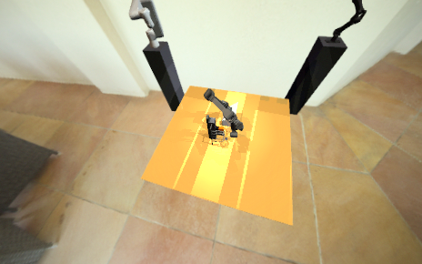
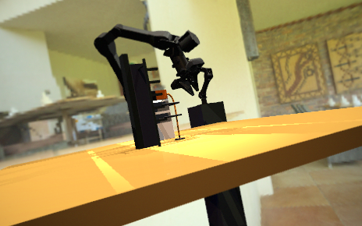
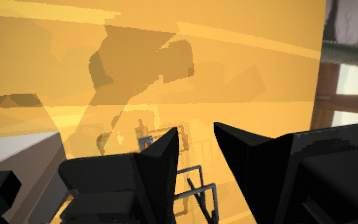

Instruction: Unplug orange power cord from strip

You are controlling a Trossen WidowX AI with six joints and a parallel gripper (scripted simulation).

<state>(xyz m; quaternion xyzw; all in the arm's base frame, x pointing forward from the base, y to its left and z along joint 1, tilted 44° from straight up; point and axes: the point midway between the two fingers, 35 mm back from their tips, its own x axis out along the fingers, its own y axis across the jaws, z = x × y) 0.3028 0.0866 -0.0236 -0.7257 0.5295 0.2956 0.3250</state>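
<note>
Right now the orange plug is 14 cm to the right of my gripper tip, 5 cm behind it and 3 cm above it.
</note>
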